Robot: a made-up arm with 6 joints.
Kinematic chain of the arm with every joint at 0, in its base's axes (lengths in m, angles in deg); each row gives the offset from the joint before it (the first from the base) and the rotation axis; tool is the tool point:
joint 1: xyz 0 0 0.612 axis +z
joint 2: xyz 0.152 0 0 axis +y
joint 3: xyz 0 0 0.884 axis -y
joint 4: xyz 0 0 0.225 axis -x
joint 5: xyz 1.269 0 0 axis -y
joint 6: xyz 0.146 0 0 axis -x
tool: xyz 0 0 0
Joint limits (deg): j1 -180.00..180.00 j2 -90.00..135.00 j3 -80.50..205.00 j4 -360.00..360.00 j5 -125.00..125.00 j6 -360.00..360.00
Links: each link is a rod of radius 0.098 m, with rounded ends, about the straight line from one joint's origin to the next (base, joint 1, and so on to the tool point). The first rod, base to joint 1, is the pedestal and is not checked.
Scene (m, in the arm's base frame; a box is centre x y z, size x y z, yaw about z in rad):
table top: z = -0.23
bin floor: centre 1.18 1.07 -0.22 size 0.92 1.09 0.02 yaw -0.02
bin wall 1: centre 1.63 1.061 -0 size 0.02 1.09 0.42 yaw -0.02
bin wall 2: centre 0.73 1.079 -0 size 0.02 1.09 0.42 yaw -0.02
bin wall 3: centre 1.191 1.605 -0 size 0.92 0.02 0.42 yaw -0.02
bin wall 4: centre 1.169 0.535 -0 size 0.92 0.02 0.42 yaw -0.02
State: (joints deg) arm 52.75 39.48 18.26 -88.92 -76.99 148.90
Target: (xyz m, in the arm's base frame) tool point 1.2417 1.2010 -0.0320
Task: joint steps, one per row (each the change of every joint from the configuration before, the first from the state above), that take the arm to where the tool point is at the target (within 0.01 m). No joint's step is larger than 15 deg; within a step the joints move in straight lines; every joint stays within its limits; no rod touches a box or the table.
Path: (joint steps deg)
1: -6.70 11.22 -9.56 1.02 0.42 0.00
2: -6.70 11.22 -9.55 1.03 0.42 0.00

